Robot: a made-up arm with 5 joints.
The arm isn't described. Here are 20 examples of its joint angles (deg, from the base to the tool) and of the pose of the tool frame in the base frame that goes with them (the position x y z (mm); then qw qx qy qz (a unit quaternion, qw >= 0)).
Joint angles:
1: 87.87 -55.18 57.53 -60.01 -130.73
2: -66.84 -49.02 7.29 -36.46 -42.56
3: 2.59 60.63 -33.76 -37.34 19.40
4: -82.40 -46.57 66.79 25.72 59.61
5: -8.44 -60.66 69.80 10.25 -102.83
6: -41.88 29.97 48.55 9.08 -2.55
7: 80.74 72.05 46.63 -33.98 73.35
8: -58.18 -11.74 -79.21 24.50 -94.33
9: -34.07 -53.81 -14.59 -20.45 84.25
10: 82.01 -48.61 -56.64 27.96 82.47
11: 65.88 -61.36 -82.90 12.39 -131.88
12: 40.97 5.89 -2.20 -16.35 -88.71
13: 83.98 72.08 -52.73 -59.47 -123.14
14: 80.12 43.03 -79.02 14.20 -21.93
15: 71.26 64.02 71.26 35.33 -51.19
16: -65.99 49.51 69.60 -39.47 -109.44
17: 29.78 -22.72 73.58 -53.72 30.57
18: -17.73 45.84 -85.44 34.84 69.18
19: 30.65 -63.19 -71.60 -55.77 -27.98
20: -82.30 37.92 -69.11 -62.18 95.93
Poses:
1: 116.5 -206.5 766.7 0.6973 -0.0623 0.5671 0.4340
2: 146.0 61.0 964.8 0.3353 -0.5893 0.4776 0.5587
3: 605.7 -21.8 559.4 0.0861 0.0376 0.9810 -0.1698
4: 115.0 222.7 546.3 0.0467 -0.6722 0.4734 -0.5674
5: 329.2 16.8 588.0 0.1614 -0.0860 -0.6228 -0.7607
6: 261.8 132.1 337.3 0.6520 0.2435 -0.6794 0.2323
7: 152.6 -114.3 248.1 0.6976 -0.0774 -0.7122 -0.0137
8: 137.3 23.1 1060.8 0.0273 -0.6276 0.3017 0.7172
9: 56.4 -9.7 1012.2 0.6367 0.2937 0.6440 -0.3059
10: 115.3 145.8 1024.5 0.0166 0.6960 0.1732 -0.6966
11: -48.1 342.4 880.3 0.5149 -0.6093 0.5929 0.1101
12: 410.9 -283.8 735.9 0.3170 0.1765 0.6927 0.6233
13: 159.5 -508.4 576.3 0.6740 0.0750 0.5342 0.5047
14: 179.9 -437.9 861.2 0.2622 0.5929 0.7610 0.0235
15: 69.4 78.4 394.1 0.7100 -0.3930 0.1908 -0.5524
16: 141.6 54.2 310.5 0.6517 -0.1969 -0.6567 -0.3245
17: 330.4 -120.4 576.6 0.0445 -0.2542 -0.9303 0.2609
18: 522.9 150.2 830.7 0.1212 -0.1035 0.8163 -0.5552
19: -244.6 194.2 767.3 0.9260 -0.2558 -0.0225 -0.2768
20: 119.6 304.6 911.4 0.7021 0.1047 0.7015 -0.0631
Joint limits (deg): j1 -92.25..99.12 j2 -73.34..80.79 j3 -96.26..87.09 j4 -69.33..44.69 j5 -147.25..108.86
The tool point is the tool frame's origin. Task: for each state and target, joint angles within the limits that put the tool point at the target. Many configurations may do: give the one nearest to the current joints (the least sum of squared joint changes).
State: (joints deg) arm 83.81 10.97 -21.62 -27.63 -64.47
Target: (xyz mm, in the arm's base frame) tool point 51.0 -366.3 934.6
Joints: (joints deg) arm 97.63 24.27 -62.21 -9.12 -64.50
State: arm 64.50 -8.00 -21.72 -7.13 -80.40
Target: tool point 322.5 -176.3 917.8
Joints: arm 35.92 -20.40 -10.80 -4.07 -81.43
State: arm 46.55 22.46 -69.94 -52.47 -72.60
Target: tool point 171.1 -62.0 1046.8
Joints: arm 33.05 5.07 -75.33 -39.33 -74.88
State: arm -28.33 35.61 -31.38 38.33 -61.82
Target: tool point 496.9 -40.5 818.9
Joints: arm 3.15 10.93 -40.50 40.33 -62.51
